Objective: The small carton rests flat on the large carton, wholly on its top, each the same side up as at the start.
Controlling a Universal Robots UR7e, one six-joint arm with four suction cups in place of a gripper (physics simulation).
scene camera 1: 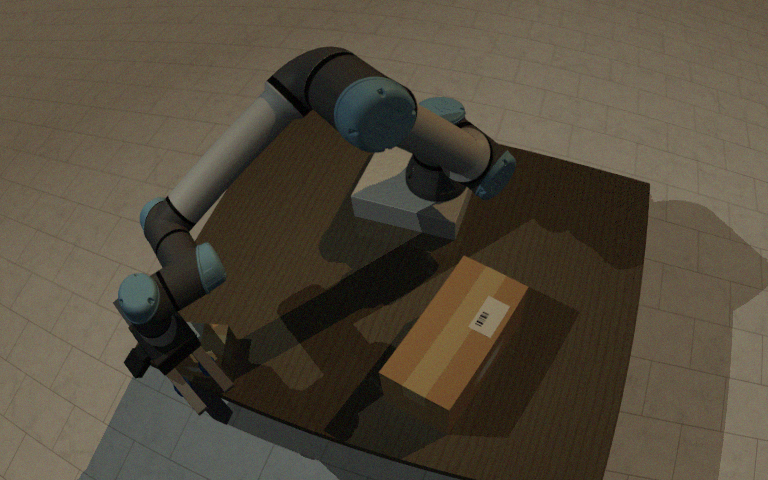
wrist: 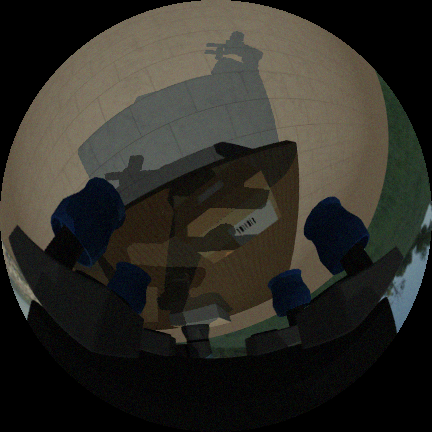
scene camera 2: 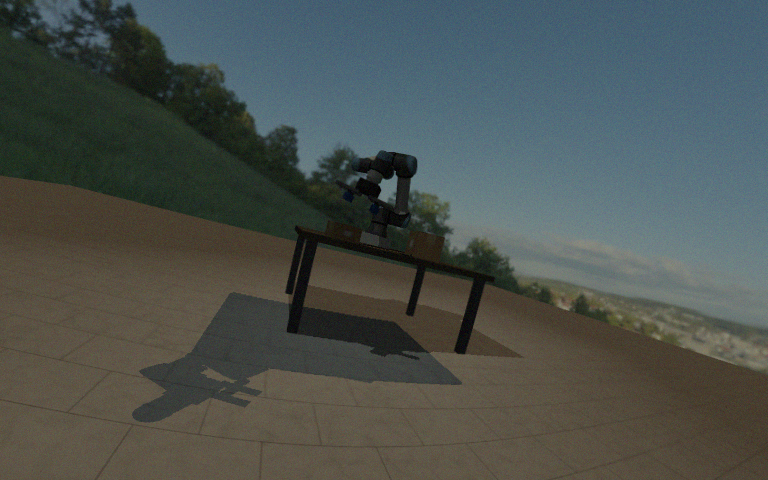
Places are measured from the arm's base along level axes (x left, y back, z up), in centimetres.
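Where they show: hand at its tool point: (wrist: 214, 258) (scene camera 2: 359, 206); arm's base at its link origin: (scene camera 1: 436, 178) (wrist: 194, 326) (scene camera 2: 375, 236).
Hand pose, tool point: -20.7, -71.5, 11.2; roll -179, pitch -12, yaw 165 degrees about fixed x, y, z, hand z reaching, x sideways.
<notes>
Things, the pixels of their top centre, and the offset from my tool point, as dx, dy, dz.
- large carton at its top centre: (scene camera 1: 457, 328) (scene camera 2: 426, 234) +45.0, +32.6, -2.9
- small carton at its top centre: (wrist: 234, 225) (scene camera 1: 194, 342) (scene camera 2: 345, 224) -4.3, +6.5, -9.9
The large carton (scene camera 1: 453, 333) (scene camera 2: 425, 245) is orange-brown, with pale tape and a white barcode label on top. It lies flat on the table. The small carton (scene camera 1: 218, 335) (scene camera 2: 343, 232) (wrist: 212, 220) sits apart from it, near the table's other end. It is brown, with a white barcode label on its upper face in the wrist view. In scene camera 1 the arm's tool hides much of it. My gripper (scene camera 1: 191, 378) (scene camera 2: 361, 202) (wrist: 210, 257) has four blue suction cups with nothing on them. It hangs above the small carton, tilted in scene camera 2, with a gap between.
The arm's pale base block (scene camera 1: 396, 217) (wrist: 200, 316) stands on the dark wooden table (scene camera 1: 600, 226) (scene camera 2: 385, 253), behind the two cartons in scene camera 1. The small carton is close to the table's front edge there. Arm shadows cross the table and part of the small carton.
</notes>
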